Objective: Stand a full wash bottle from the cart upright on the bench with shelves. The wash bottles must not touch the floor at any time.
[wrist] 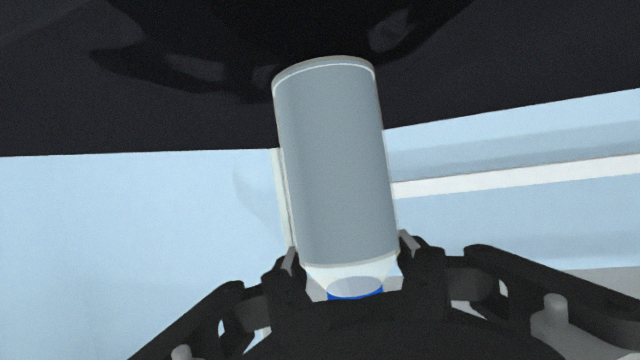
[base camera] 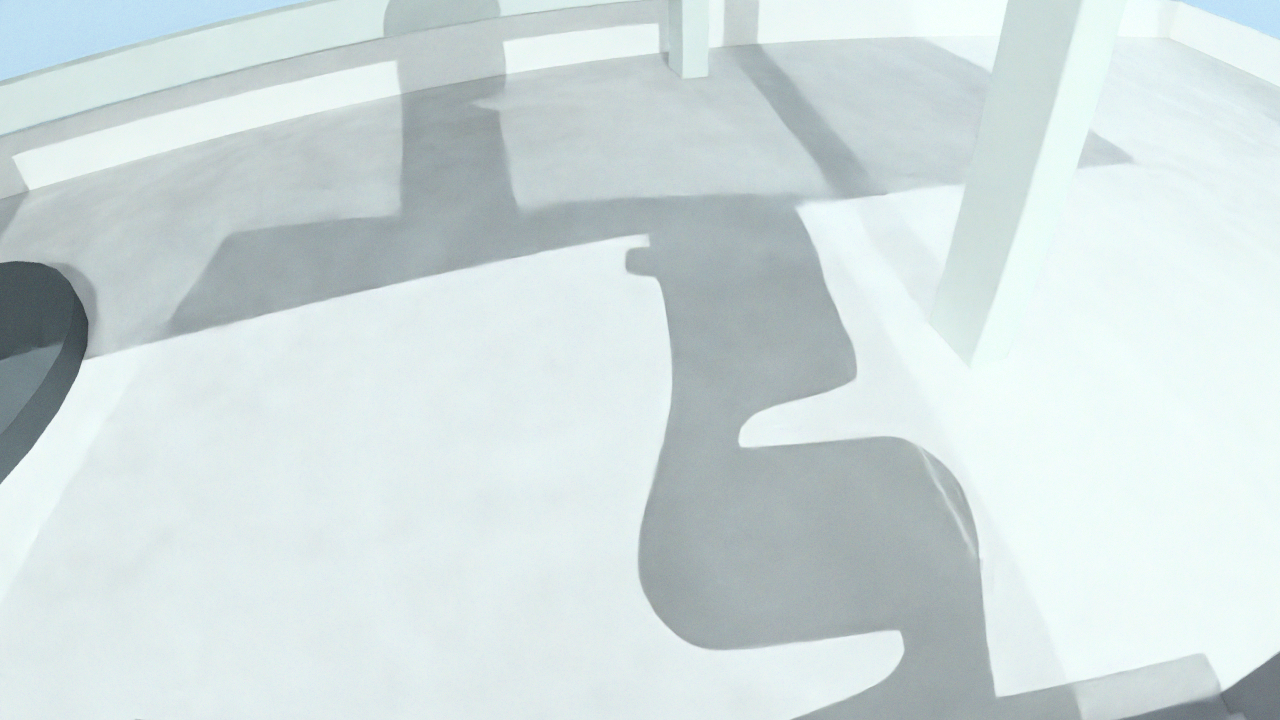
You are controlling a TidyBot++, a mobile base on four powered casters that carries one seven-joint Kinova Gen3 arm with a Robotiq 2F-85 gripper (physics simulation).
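Places are measured from the arm's base along level axes (x up, y left, z back), in centimetres.
Pixels of known places: gripper, fingertip midpoint: [wrist: 348,253].
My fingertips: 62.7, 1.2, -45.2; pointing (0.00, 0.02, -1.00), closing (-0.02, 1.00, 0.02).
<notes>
Behind a point stands the place of what it marks, as x, y, z.
The wash bottle [wrist: 335,165] @[57.3, 1.1, -42.1] has a grey body, a pale shoulder and a blue collar. My gripper [wrist: 348,253] @[62.7, 1.2, -45.2] is shut on it near its shoulder in the wrist view. The bottle's base points away from the gripper, in front of a wide dark surface [wrist: 500,60] @[51.8, 14.4, -49.8] that looks like a bench top. Dark reflections or shadows lie on that surface around the bottle's base. The views do not show whether the base touches it. The bottle's nozzle is hidden. The gripper and the bottle do not show in the base camera view.
In the base camera view a thick pale post [base camera: 1020,197] @[-25.0, -26.7, -45.7] stands at the right, and a thinner post [base camera: 688,40] @[-33.8, -11.5, -107.4] stands at the back. A pale rail [base camera: 223,58] @[-25.7, 48.3, -92.9] runs across the upper left. A dark rounded object [base camera: 75,349] @[-38.2, 49.7, -51.5] shows at the left edge. Shadows cross the pale floor [base camera: 402,465] @[-39.6, 14.3, -38.8].
</notes>
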